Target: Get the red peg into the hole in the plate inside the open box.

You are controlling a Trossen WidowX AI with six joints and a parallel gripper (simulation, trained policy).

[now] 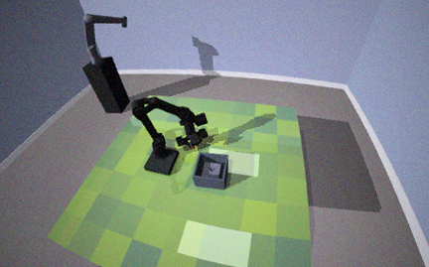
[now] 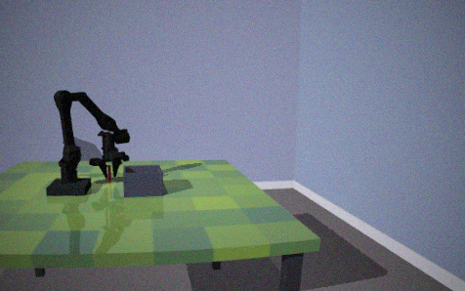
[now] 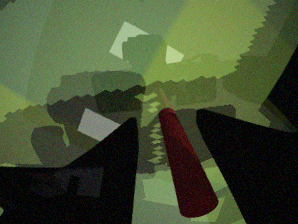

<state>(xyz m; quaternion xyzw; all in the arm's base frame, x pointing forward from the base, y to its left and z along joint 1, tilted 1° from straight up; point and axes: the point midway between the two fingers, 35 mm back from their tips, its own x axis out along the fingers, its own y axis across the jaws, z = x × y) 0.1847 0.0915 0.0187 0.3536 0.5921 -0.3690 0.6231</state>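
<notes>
The grey box is 13 cm ahead of my gripper tip, 18 cm to the right of it and 1 cm above it. From my gripper tip the other things lie so: red peg (1 cm behind, 2 cm above).
</notes>
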